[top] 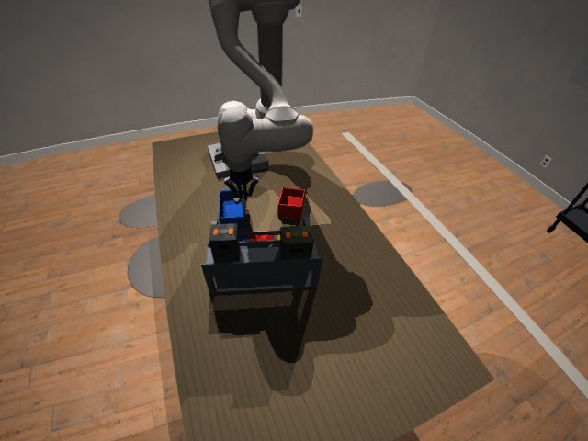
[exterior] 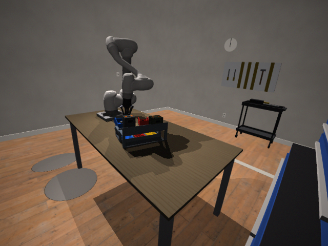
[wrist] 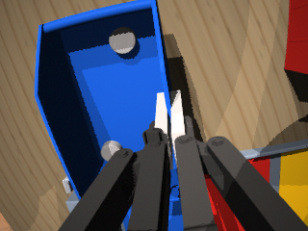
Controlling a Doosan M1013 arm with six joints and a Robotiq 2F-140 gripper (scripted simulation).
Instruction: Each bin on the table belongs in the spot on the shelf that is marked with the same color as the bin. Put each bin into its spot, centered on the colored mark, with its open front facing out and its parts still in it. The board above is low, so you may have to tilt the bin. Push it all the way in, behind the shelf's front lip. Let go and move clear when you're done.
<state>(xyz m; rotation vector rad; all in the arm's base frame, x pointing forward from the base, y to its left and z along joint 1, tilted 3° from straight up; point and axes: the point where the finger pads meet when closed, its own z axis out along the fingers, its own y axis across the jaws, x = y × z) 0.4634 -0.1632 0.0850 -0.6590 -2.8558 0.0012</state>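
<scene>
Now: hand 40 mm to the left of the blue bin, 40 mm above it and 30 mm past it. Also, from my hand: green toolbox (320 mm ahead, 40 mm to the left, 30 mm above); red bin (230 mm to the left, 80 mm below, 10 mm ahead); dark box (220 mm ahead, 160 mm to the right, 50 mm above).
</scene>
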